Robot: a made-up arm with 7 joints.
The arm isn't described. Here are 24 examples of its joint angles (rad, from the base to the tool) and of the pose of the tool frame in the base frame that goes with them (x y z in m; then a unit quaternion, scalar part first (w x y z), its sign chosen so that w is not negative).
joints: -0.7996 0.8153 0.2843 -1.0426 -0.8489 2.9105 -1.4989
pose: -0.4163 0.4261 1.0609 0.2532 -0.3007 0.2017 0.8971
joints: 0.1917 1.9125 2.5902 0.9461 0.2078 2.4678 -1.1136
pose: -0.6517 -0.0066 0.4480 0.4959 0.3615 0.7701 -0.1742
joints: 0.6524 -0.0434 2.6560 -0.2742 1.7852 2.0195 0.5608
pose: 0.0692 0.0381 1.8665 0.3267 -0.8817 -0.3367 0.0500
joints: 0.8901 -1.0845 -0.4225 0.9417 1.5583 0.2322 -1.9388
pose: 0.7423 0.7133 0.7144 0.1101 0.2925 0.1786 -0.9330
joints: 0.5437 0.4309 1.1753 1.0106 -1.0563 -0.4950 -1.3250
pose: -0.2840 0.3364 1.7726 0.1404 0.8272 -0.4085 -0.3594
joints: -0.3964 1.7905 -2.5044 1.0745 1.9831 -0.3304 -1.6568
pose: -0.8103 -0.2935 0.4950 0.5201 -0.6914 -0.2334 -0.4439
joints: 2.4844 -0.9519 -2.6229 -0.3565 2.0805 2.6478 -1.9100
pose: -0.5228 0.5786 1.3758 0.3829 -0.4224 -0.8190 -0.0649
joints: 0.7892 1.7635 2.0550 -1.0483 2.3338 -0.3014 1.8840
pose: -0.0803 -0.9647 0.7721 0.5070 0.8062 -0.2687 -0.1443
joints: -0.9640 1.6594 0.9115 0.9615 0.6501 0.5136 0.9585
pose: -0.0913 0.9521 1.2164 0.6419 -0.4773 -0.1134 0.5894
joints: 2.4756 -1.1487 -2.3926 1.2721 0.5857 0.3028 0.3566
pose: 0.0192 0.6772 1.5659 0.6745 -0.3848 0.0445 0.6285
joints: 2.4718 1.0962 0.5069 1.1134 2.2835 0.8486 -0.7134
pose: 0.0185 -0.5107 1.6824 0.7246 -0.5461 0.3590 -0.2188
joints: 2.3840 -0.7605 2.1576 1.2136 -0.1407 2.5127 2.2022
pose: -0.4477 0.1185 1.5806 0.2475 -0.5831 -0.7638 0.1235
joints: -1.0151 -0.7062 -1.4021 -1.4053 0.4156 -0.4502 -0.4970
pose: 0.7273 -0.1577 1.4542 0.3526 -0.4063 0.8429 -0.0019
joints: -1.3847 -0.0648 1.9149 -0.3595 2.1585 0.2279 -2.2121
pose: -0.2260 0.0057 2.0203 0.1811 0.6406 0.7339 0.1349
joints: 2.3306 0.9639 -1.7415 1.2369 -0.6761 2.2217 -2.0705
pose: 0.7146 -0.1134 1.4429 0.2812 -0.9364 0.1956 0.0759
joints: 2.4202 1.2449 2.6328 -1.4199 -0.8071 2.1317 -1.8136
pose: 0.4288 0.1432 1.3567 0.3207 0.4593 -0.3618 0.7452
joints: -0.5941 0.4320 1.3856 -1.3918 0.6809 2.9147 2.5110
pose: -0.3628 -0.1304 1.4190 0.9968 -0.0265 -0.0116 -0.0741
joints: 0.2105 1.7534 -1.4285 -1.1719 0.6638 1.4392 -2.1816
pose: -0.6867 0.3224 0.7346 0.1633 0.1937 0.3503 -0.9017
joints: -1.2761 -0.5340 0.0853 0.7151 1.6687 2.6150 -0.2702
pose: 0.2396 -0.6368 1.3261 0.6418 -0.2515 -0.4177 -0.5919
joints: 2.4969 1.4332 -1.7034 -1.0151 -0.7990 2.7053 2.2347
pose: 0.2049 -0.5244 1.1775 0.1653 -0.3811 -0.9096 0.0029
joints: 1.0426 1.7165 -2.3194 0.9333 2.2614 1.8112 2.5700
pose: 0.1439 -0.7228 0.5719 0.8964 -0.0071 0.3861 0.2177
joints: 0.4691 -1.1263 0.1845 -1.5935 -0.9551 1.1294 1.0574
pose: 0.0439 0.0521 1.5486 0.5895 -0.2579 -0.7643 0.0429
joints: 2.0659 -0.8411 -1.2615 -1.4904 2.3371 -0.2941 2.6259
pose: -0.7720 0.1622 1.1722 0.1124 -0.2438 0.4659 0.8431
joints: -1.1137 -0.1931 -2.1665 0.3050 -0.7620 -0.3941 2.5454
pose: -0.1038 -0.1573 1.9837 0.3198 0.5410 0.3116 0.7127
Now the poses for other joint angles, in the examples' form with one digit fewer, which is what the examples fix.
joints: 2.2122 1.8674 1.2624 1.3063 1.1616 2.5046 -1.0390
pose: 0.055 -0.646 0.918 0.035 -0.464 0.875 -0.136
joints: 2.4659 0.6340 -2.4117 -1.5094 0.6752 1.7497 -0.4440
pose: -0.222 -0.208 1.488 0.195 -0.497 -0.746 -0.398
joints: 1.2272 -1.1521 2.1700 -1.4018 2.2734 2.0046 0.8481
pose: 0.637 0.594 1.051 0.278 -0.588 0.136 0.747
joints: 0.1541 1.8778 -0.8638 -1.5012 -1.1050 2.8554 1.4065
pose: -0.331 0.260 0.756 0.275 0.472 -0.379 0.747
